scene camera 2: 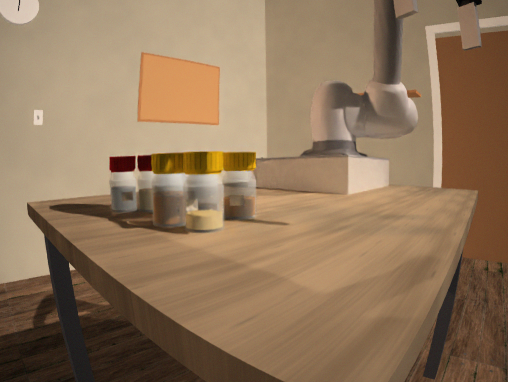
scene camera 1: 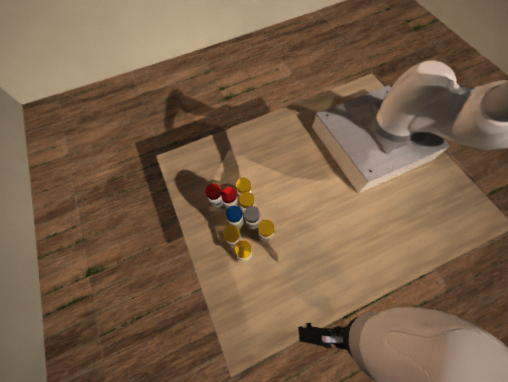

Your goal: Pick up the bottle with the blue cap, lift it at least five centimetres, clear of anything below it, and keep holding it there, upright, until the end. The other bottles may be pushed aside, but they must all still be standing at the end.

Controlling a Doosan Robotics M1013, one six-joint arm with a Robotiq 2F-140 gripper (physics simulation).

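Frame: origin at the arm's base, x left, y up, z ahead, level; millimetres.
Seen in the pictures: gripper, between the fingertips: (scene camera 2: 443, 33); arm's base, origin of its link: (scene camera 1: 390, 130).
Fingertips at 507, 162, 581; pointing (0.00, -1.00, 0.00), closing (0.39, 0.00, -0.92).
Pixels of each thing's top centre, then the offset from my fingertips to it, as dx, dy, dz. Level surfaces: height alone.
- bottle with the blue cap, centre of its top: (scene camera 1: 233, 212) -421, -153, +119
- grey-capped bottle, centre of its top: (scene camera 1: 251, 213) -395, -153, +61
- yellow-capped bottle, centre of its top: (scene camera 2: 168, 153) (scene camera 1: 231, 232) -358, -153, +151
- wooden table, height of its surface: dy -258
The bottle with the blue cap (scene camera 1: 234, 214) stands upright on the table, in the middle of a close cluster. A grey-capped bottle (scene camera 1: 251, 215) stands right beside it. A red-capped bottle (scene camera 1: 228, 194) and a yellow-capped bottle (scene camera 1: 231, 234) stand on its other sides, very near. In scene camera 2 the blue cap does not show; front yellow-capped bottles (scene camera 2: 204, 190) stand in the way. My gripper (scene camera 1: 311, 334) (scene camera 2: 441, 30) is open and empty, high up and well away from the cluster, by the table's lower edge in scene camera 1. Its two fingers show wide apart in scene camera 2.
Another red-capped bottle (scene camera 1: 213, 191) (scene camera 2: 123, 185) and more yellow-capped bottles (scene camera 1: 243, 185) (scene camera 1: 266, 228) (scene camera 1: 243, 249) stand upright around the cluster. The robot's pale base block (scene camera 1: 345, 150) (scene camera 2: 367, 175) sits on the wooden table (scene camera 1: 350, 240) (scene camera 2: 310, 250), beyond the bottles.
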